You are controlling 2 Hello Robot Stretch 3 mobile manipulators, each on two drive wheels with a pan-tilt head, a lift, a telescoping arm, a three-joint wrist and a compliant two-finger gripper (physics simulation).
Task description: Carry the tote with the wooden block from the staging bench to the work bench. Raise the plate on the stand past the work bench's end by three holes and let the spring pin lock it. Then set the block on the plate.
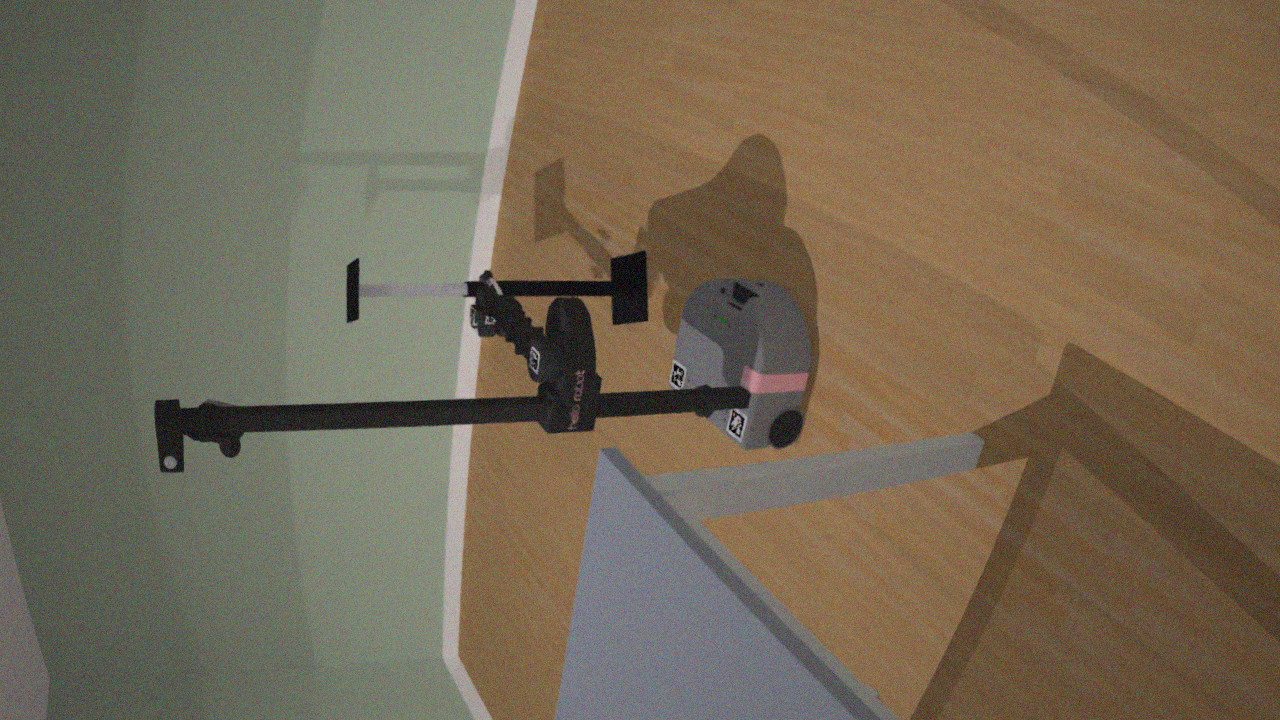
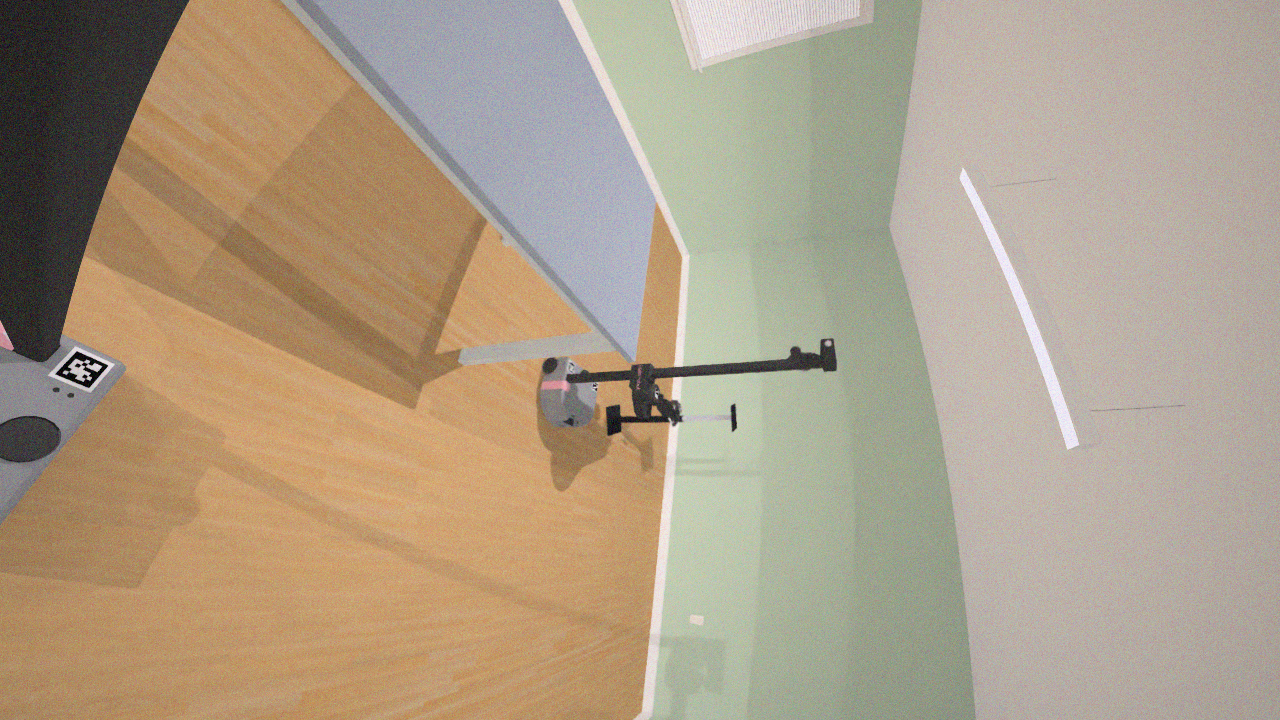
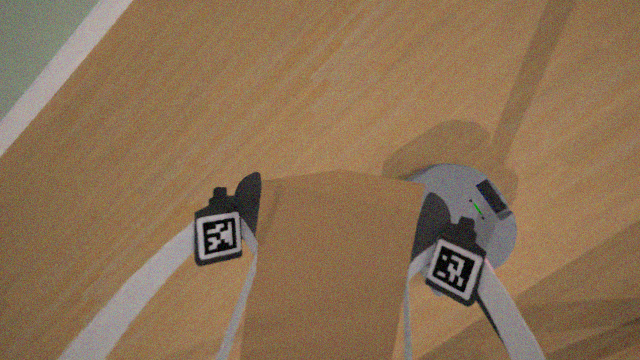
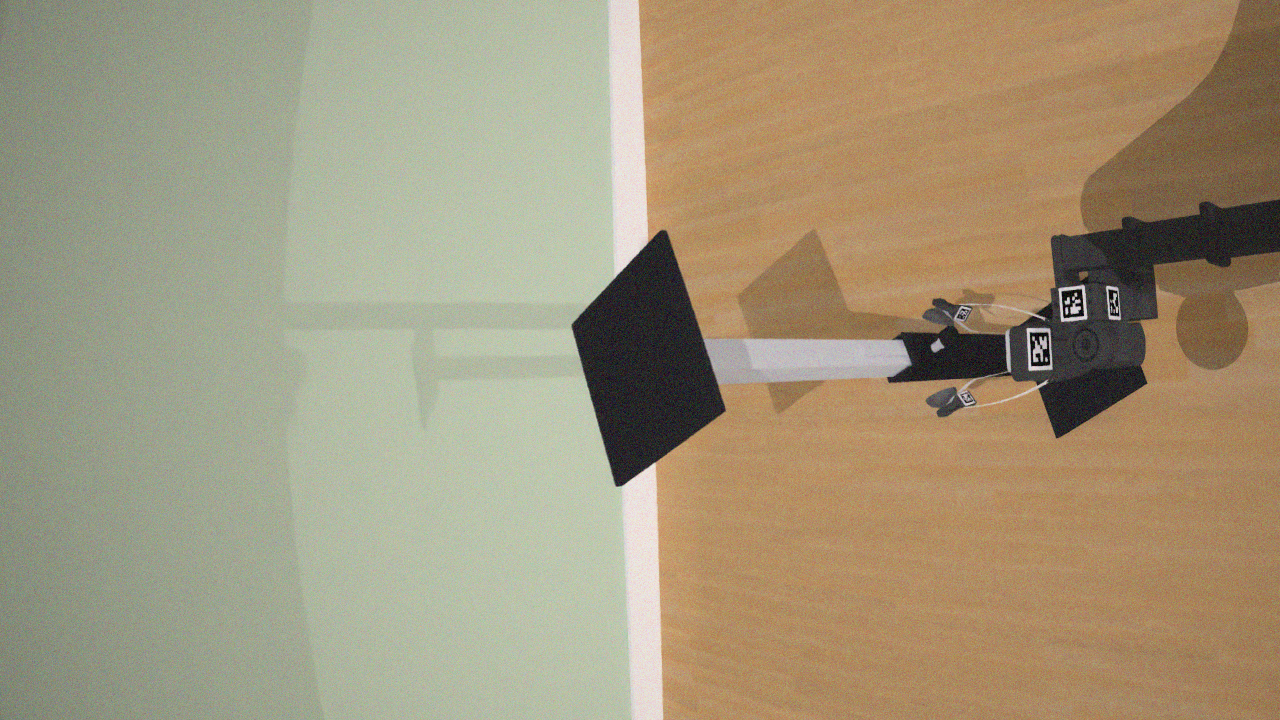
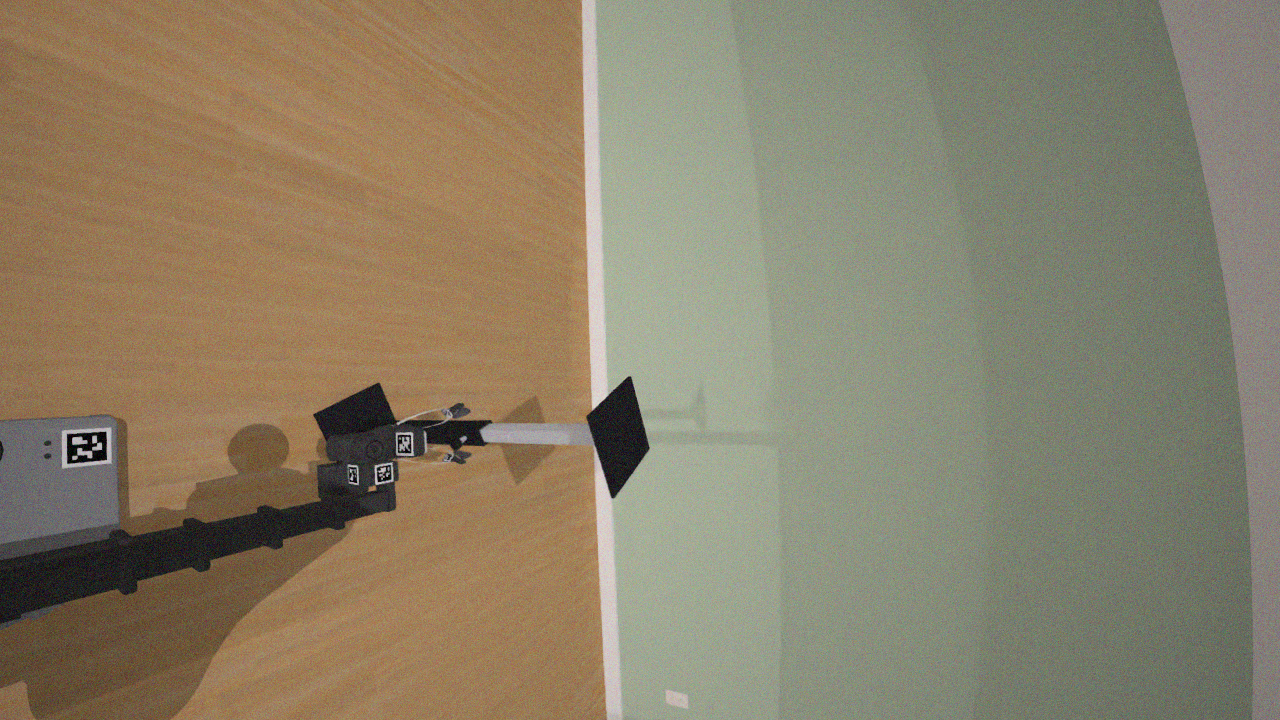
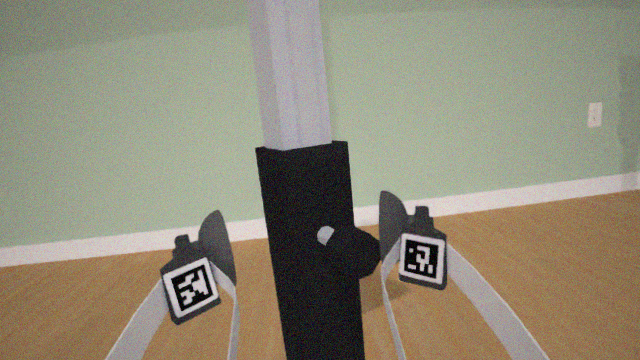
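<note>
r1's gripper (image 3: 339, 215) is shut on the wooden block (image 3: 330, 285), a plain brown block filling the gap between its pads, above the floor. The stand's black plate (image 1: 352, 291) (image 2: 733, 417) (image 4: 646, 358) (image 5: 619, 438) sits level atop a pale post (image 1: 411, 289) (image 4: 805, 358) (image 5: 537, 433) (image 6: 295, 75). The post enters a black sleeve (image 6: 305, 185) with the round black spring-pin knob (image 6: 355, 252). r2's gripper (image 4: 932, 358) (image 5: 463, 435) (image 6: 305, 230) is open around the sleeve, the knob close to its right pad. The work bench (image 1: 644, 608) (image 2: 501, 116) has a blue-grey top. The tote does not show.
r2 (image 1: 572, 402) (image 2: 642, 377) stands between the work bench's end and the stand, near the green wall (image 1: 384, 537) (image 2: 805, 537). A bench leg (image 1: 823, 474) (image 2: 528, 347) is beside r2's base (image 1: 751, 340) (image 2: 565, 398). r1's own base (image 3: 465, 195) shows below its gripper.
</note>
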